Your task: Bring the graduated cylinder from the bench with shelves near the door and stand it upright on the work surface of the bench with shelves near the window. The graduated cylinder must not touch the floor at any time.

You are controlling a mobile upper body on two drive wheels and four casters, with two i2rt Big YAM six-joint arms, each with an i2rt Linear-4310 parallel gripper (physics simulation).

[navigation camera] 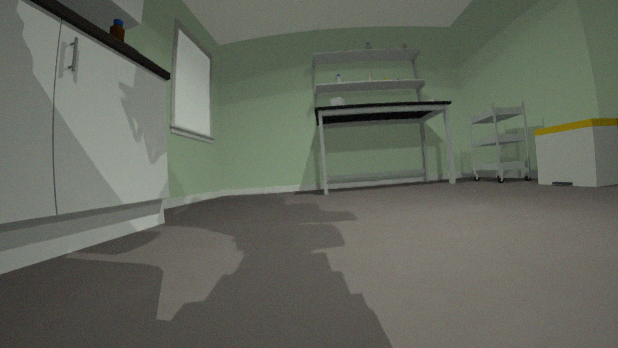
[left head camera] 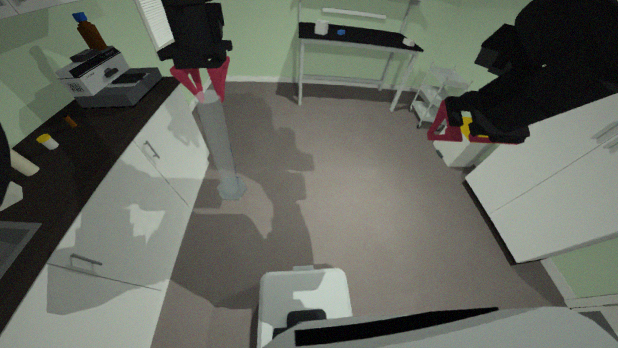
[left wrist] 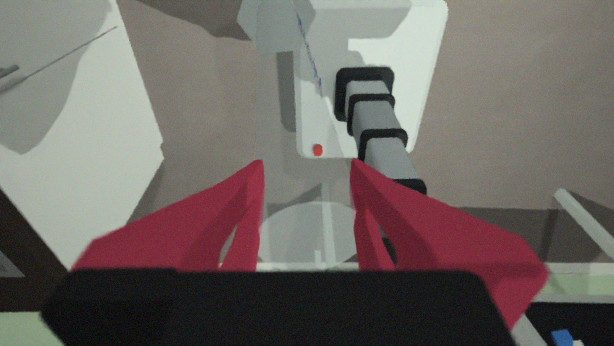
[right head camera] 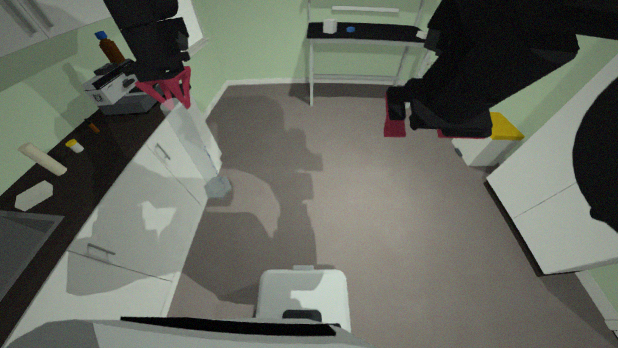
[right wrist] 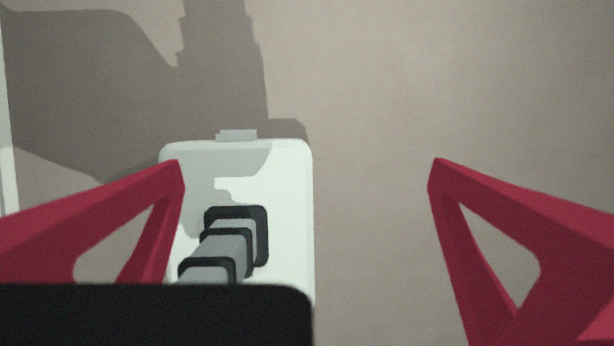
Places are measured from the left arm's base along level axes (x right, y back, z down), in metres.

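Where they show: left gripper, fingertip midpoint: (left head camera: pixel 212 101) (left wrist: pixel 307 172) (right head camera: pixel 180 108); right gripper, fingertip midpoint: (left head camera: pixel 449 137) (right head camera: pixel 412 133) (right wrist: pixel 306 172).
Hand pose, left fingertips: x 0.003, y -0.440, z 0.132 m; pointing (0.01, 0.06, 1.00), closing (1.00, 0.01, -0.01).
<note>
Each offset is from my left fingertips to the top centre of the thing. "spot": to the spot under its first point. Level surfaces: height alone.
The clear graduated cylinder @(dx -0.015, dy +0.011, dz -0.024 m) (left head camera: pixel 218 140) (right head camera: pixel 192 142) (left wrist: pixel 277 30) hangs roughly upright with its six-sided foot down, in front of the left counter's cabinets. My left gripper (left head camera: pixel 211 96) (right head camera: pixel 177 104) (left wrist: pixel 307 172) is shut on its upper end. My right gripper (left head camera: pixel 470 140) (right head camera: pixel 428 135) (right wrist: pixel 306 172) is open and empty. The bench with shelves (left head camera: pixel 370 37) (right head camera: pixel 380 34) (navigation camera: pixel 385 105) stands against the far wall, apart from the cylinder. A white block (left head camera: pixel 321 28) (right head camera: pixel 329 26) and a blue block (left head camera: pixel 341 32) (right head camera: pixel 350 29) are on its black top. The other bench does not show.
A dark counter @(dz +0.368 m) (left head camera: pixel 107 135) (right head camera: pixel 117 145) with a device (left head camera: pixel 97 75) and a brown bottle @(spot: dx -0.959, dy -0.861, dz +0.054 m) (left head camera: pixel 91 34) runs along the left. A cart (navigation camera: pixel 496 140) and a yellow-topped white box (navigation camera: pixel 565 155) stand at the right. White cabinets (left head camera: pixel 525 200) (right head camera: pixel 560 220) stand nearer at right.
</note>
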